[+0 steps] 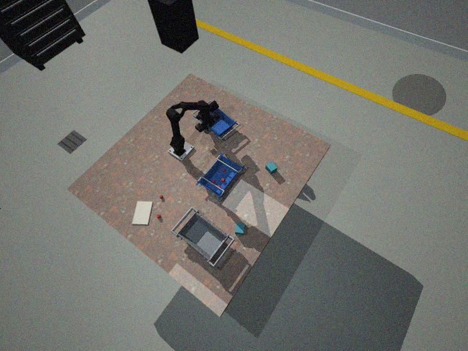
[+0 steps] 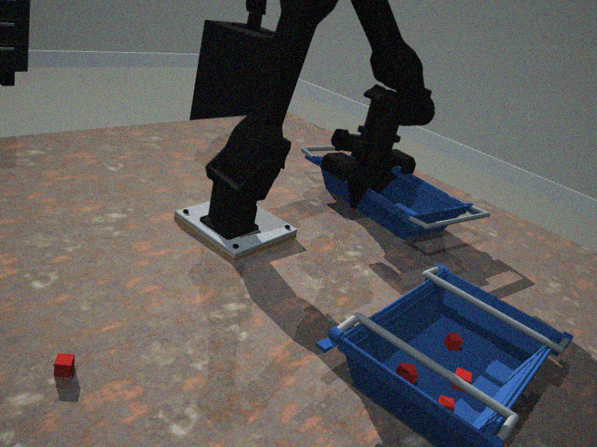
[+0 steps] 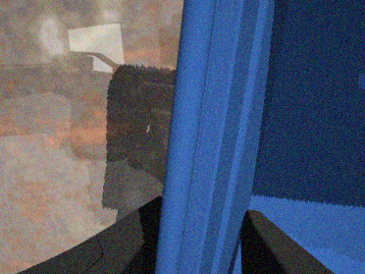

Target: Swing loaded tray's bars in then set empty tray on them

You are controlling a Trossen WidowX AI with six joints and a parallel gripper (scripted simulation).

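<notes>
The blue tray lies 1 cm ahead of my gripper tip, 7 cm to the left of it and 3 cm above it. Also, from my gripper tip: white slab (4 cm ahead, 75 cm to the right, 1 cm below).
</notes>
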